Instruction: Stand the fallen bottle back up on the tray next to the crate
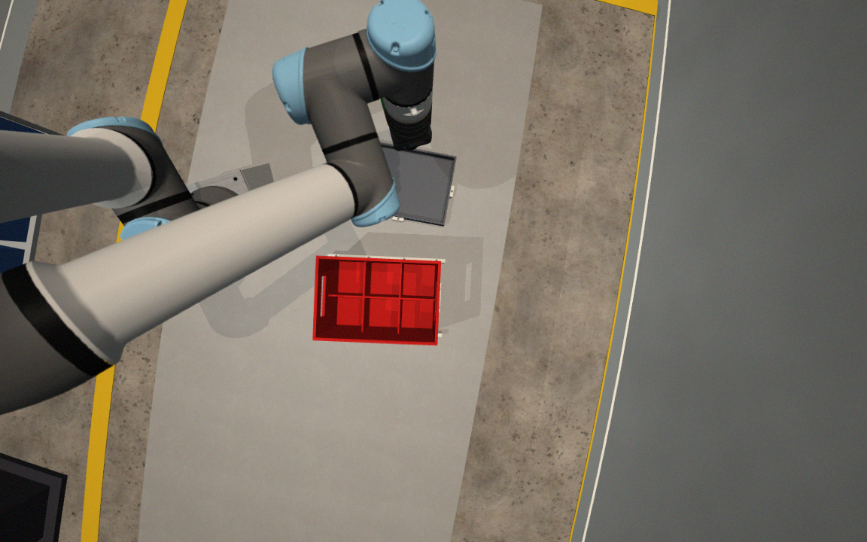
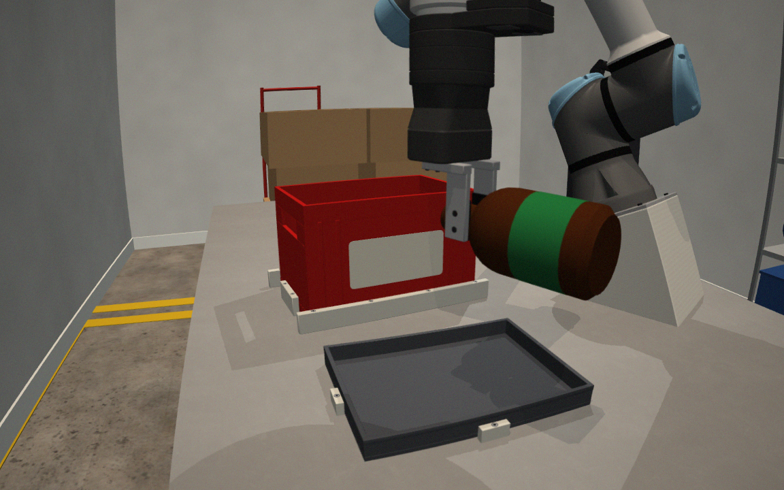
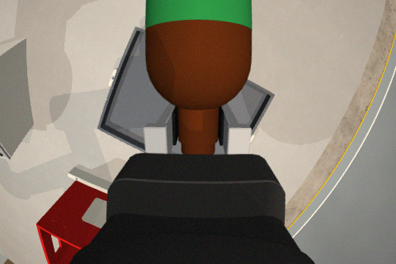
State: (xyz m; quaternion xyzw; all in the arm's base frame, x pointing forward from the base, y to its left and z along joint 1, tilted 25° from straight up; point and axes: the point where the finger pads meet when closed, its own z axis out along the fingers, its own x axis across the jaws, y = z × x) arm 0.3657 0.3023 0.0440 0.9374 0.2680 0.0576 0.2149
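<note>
My gripper is now 30 mm past the bottle, 40 mm to the right of it and 10 mm above it. Also, from my hand: red crate: 20 mm ahead, 360 mm to the right, 120 mm below; dark grey tray: 10 mm behind, 50 mm to the right, 190 mm below.
</note>
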